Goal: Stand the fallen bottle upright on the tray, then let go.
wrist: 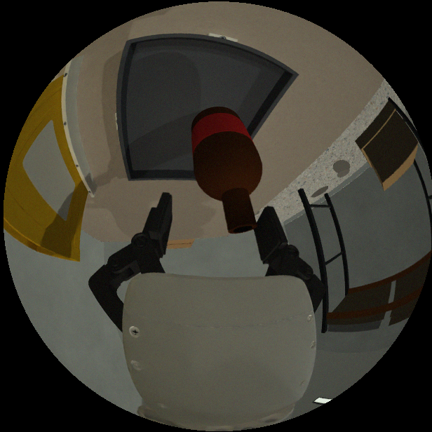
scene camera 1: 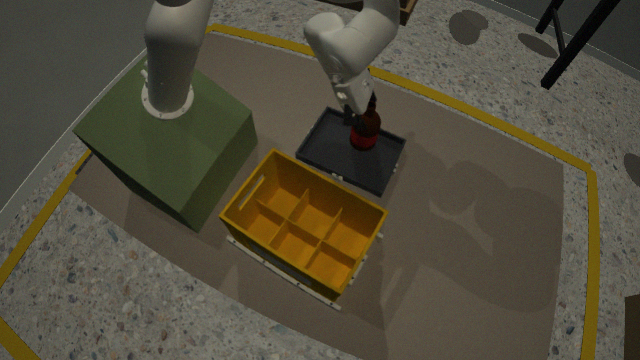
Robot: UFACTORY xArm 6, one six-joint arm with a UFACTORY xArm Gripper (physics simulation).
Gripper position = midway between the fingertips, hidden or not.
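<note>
Through scene camera 1 I see a brown bottle (scene camera 1: 364,140) and my own gripper (scene camera 1: 366,114). The wrist view shows me the gripper (wrist: 217,211) too, and in that same view there is the bottle (wrist: 227,167).
</note>
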